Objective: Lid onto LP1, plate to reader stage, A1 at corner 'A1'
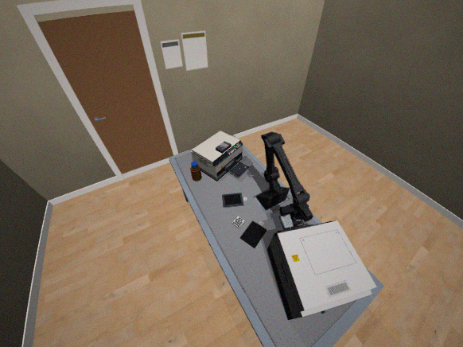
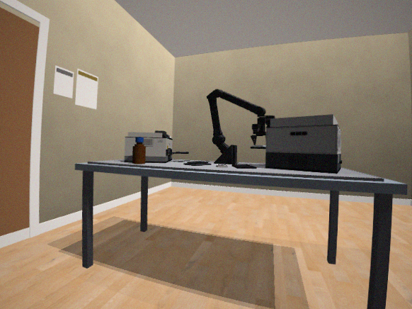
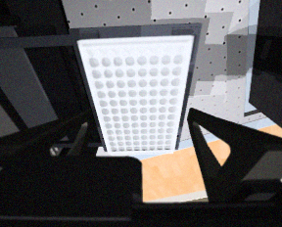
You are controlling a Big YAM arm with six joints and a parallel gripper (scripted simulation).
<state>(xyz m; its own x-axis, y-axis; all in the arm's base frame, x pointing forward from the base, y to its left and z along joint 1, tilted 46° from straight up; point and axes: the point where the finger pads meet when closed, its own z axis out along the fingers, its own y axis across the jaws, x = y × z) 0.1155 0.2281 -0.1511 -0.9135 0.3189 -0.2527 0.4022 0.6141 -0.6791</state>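
My gripper is now 1 cm above the well plate. From my hand the other things lie so: bench position N1 (22 cm ahead, 15 cm below, 10 cm to the right); then grey-blue LP1 pad (43 cm to the right, 20 cm ahead, 15 cm below); then dark see-through lid (42 cm to the right, 20 cm ahead, 14 cm below).
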